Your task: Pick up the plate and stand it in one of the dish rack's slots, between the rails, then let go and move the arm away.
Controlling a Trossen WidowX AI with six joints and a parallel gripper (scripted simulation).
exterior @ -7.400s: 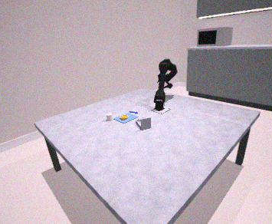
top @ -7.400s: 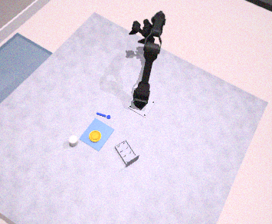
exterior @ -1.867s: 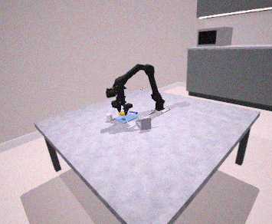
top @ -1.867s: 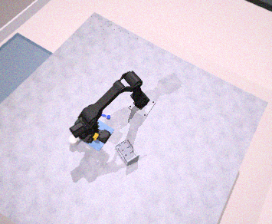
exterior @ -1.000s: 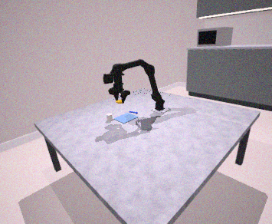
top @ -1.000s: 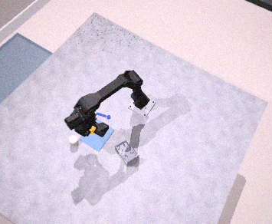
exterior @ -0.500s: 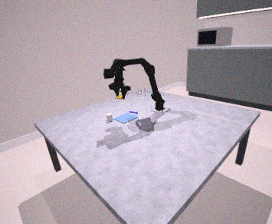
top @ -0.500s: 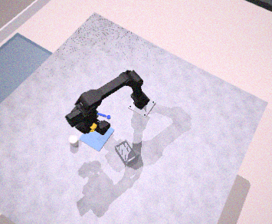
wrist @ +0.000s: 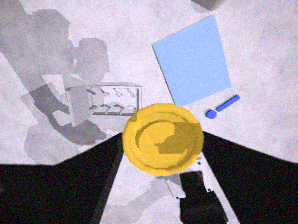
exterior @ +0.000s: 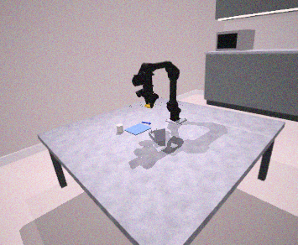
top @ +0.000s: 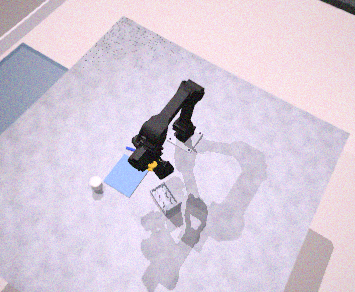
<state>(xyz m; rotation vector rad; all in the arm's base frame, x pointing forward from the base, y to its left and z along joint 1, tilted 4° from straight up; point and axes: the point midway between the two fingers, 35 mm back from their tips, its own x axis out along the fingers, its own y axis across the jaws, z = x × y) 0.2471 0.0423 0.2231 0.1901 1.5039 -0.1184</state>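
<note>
Now: the grey dish rack 2 cm ahead of my gripper tip, 9 cm to the left of it and 16 cm below it. Also, from my gripper tip: blue utensil 6 cm behind, 14 cm to the right, 18 cm below; light blue mat 5 cm ahead, 10 cm to the right, 18 cm below; yellow plate 1 cm above.
</note>
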